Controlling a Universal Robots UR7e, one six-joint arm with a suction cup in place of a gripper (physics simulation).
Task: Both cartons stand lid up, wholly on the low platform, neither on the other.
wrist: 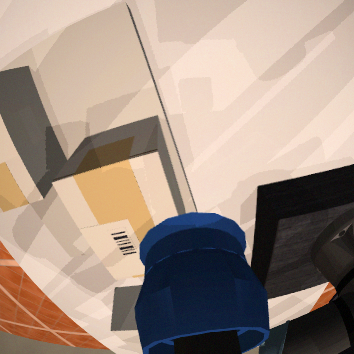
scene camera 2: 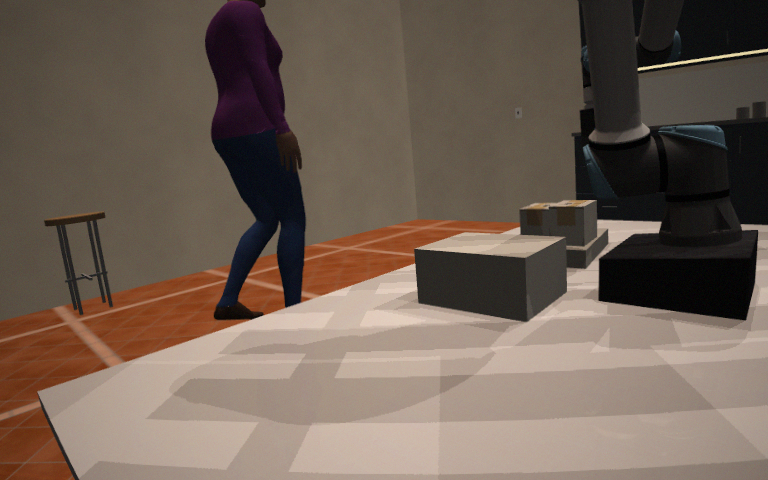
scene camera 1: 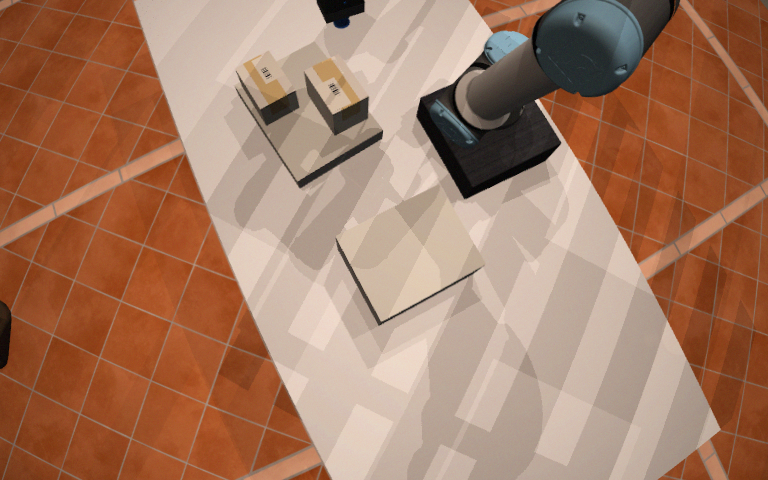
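Where they show: hand, its tool point: (wrist: 193, 254) (scene camera 1: 341, 22); arm's base, origin of its link: (wrist: 343, 237) (scene camera 2: 699, 239).
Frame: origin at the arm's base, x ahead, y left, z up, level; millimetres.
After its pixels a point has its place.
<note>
The left carton (scene camera 1: 266, 84) @[x 495, y -208, z 28 mm] (scene camera 2: 535, 229) @[x 480, y -159, z -35 mm] (wrist: 29, 127) @[x 449, y -233, z -9 mm] and the right carton (scene camera 1: 336, 93) @[x 355, y -112, z 50 mm] (scene camera 2: 587, 223) @[x 295, y -114, z 0 mm] (wrist: 107, 192) @[x 357, y -184, z 50 mm] stand upright on the low platform (scene camera 1: 305, 152) @[x 459, y -47, z -55 mm] (scene camera 2: 594, 249) @[x 290, y -143, z -76 mm] (wrist: 95, 65) @[x 377, y -280, z -55 mm]. Their taped, labelled tops face up. They stand side by side with a gap between them, neither on the other. Both appear to be within the platform's edges, each near a side edge. My suction cup (scene camera 1: 341, 22) (wrist: 194, 232) is off and free of both cartons. It hangs beyond them at the top of the scene camera 1 view. The cup cannot be made out in the scene camera 2 view.
A taller block (scene camera 1: 410, 254) @[x 333, y 279, z 17 mm] (scene camera 2: 470, 283) @[x 307, y 370, z -43 mm] stands on the table nearer scene camera 2. The black robot base (scene camera 1: 504, 150) @[x 29, y 125, z -5 mm] (scene camera 2: 673, 283) @[x 1, y 167, z -51 mm] (wrist: 267, 240) @[x 154, y -2, z -37 mm] is to the right of the low platform. A person (scene camera 2: 243, 73) and a stool (scene camera 2: 75, 218) are beyond the table.
</note>
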